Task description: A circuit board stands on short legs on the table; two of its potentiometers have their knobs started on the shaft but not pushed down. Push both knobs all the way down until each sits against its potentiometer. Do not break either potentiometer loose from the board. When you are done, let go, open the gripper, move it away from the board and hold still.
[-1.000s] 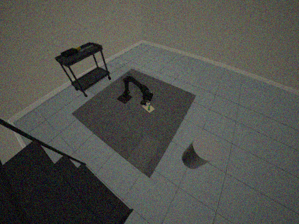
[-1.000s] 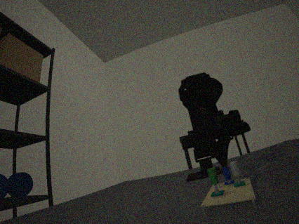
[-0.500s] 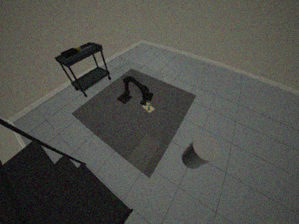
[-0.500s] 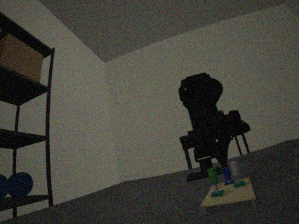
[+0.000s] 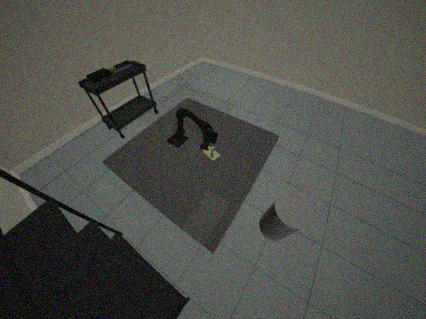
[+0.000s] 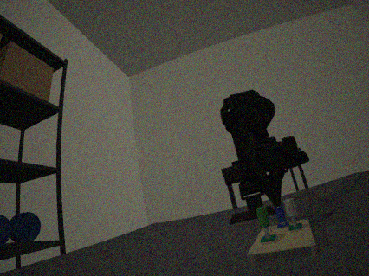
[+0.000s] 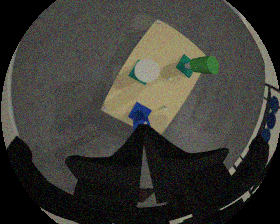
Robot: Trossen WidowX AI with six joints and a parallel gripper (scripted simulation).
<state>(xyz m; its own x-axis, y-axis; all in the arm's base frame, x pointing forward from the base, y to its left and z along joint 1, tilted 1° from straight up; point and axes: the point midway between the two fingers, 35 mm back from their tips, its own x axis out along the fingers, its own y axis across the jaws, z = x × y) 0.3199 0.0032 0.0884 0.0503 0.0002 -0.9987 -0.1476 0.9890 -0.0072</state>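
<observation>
Right now the blue knob is 10 mm below my gripper tip. From my gripper tip the other things lie so: green knob (80 mm ahead, 50 mm to the right).
</observation>
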